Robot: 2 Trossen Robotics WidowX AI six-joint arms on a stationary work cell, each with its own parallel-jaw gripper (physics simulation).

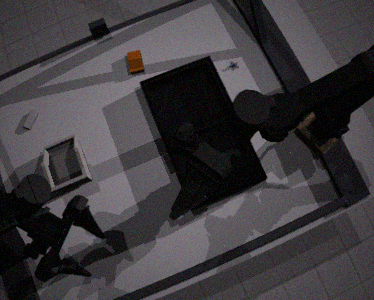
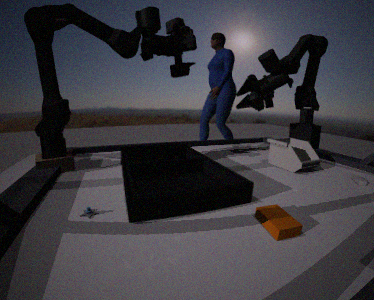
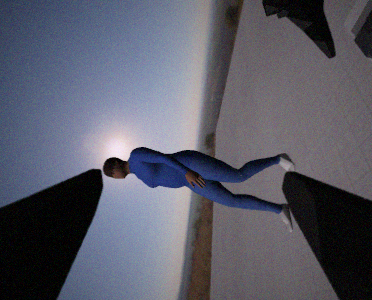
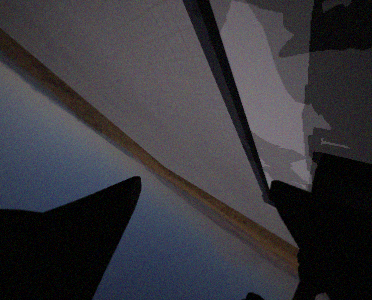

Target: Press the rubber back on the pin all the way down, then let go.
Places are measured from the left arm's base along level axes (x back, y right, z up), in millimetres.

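Pixels of known places: left gripper, fingertip midpoint: (image 1: 172, 215) (image 2: 193, 50) (image 3: 194, 179); right gripper, fingertip midpoint: (image 1: 97, 256) (image 2: 236, 101) (image 4: 204, 184); left arm's base, origin of the base link: (image 1: 322, 128) (image 2: 53, 155); right arm's base, origin of the base link: (image 2: 305, 124).
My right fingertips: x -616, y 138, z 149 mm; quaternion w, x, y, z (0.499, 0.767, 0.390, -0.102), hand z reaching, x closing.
Ahead of a thing's pixels: the offset from my right fingertips to its top centre. "spot": to the spot under its first point.
A small star-shaped pin @(dz -177, dx +591, dy +166 mm) (image 1: 233, 65) (image 2: 89, 212) with a bluish bit on top lies on the table beside the black tray @(dz -150, dx +381, dy +87 mm) (image 1: 165, 95) (image 2: 190, 200). It is too small and dark to tell its rubber back apart or how far on it sits. My left gripper (image 3: 194, 179) is open and empty, raised high with its fingers pointing level toward the horizon; its arm reaches over the tray, away from the pin. My right gripper (image 1: 97, 256) (image 2: 238, 100) (image 4: 204, 184) is open and empty in the air, across the tray from the pin.
An orange box @(dz -172, dx +390, dy +370 mm) (image 1: 135, 61) (image 2: 278, 221) lies beside the tray. A pale slanted bin @(spot: dz -118, dx +37, dy +197 mm) (image 1: 71, 184) (image 2: 285, 156) stands near the right arm. A small pale block @(dz -177, dx +53, dy +455 mm) (image 1: 30, 120) lies beyond it. Dark rails (image 1: 240, 242) edge the table. A person in blue (image 2: 218, 72) (image 3: 160, 170) stands behind the table.
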